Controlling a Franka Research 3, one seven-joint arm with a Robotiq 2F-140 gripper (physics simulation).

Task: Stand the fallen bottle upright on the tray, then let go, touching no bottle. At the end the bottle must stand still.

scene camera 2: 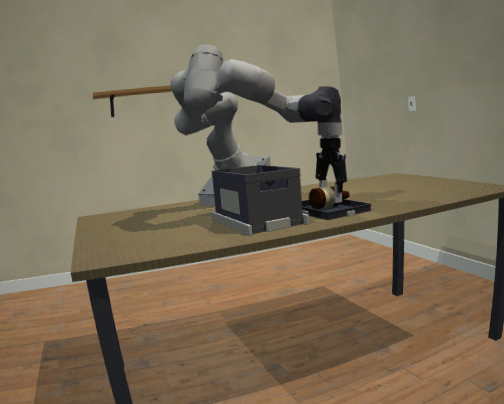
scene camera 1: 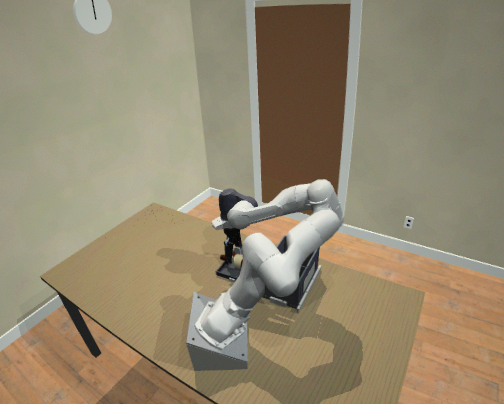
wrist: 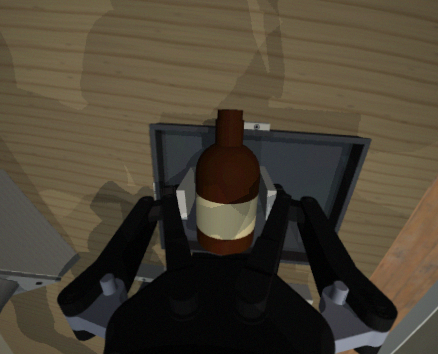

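A brown bottle with a cream label (scene camera 1: 238, 260) (scene camera 2: 327, 197) (wrist: 227, 218) lies on its side, low over or on the dark tray (scene camera 1: 225, 274) (scene camera 2: 363, 207) (wrist: 352, 192). In the wrist view its neck reaches over the tray's far rim. My gripper (scene camera 2: 330, 191) (wrist: 227, 177) points straight down and is shut on the bottle, one light pad on each side of its body. In scene camera 1 the arm hides part of the bottle and tray. Whether the bottle touches the tray floor I cannot tell.
A dark grey crate (scene camera 1: 311, 275) (scene camera 2: 257, 200) stands close beside the tray, held by light blocks at its base. The robot's grey base (scene camera 1: 218, 352) stands on the wooden table (scene camera 1: 125, 250) (scene camera 2: 150, 235).
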